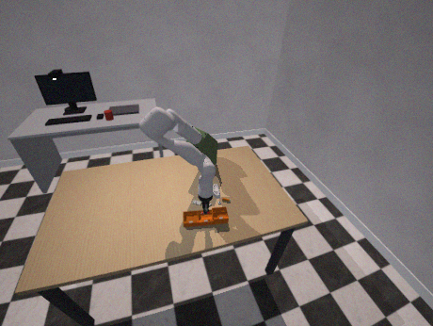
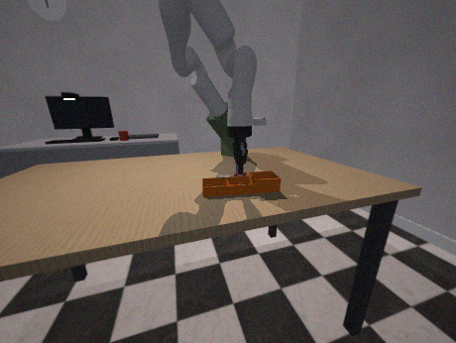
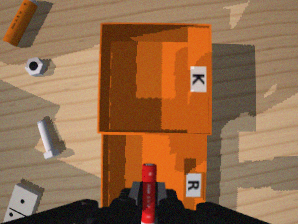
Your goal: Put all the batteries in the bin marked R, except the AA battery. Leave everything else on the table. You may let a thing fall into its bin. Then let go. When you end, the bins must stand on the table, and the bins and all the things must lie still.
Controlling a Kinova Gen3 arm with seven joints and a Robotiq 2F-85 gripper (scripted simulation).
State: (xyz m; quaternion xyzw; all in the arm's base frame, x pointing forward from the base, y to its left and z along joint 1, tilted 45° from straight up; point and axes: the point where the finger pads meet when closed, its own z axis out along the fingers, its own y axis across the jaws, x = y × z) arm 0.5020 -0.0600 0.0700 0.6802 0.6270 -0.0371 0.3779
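My hand is 50 mm above the orange bin row. Round my hand: thin red battery (20 mm below); then white domino tile (130 mm behind, 70 mm below, 10 mm to the right); then grey bolt (90 mm behind, 70 mm below, 50 mm to the left).
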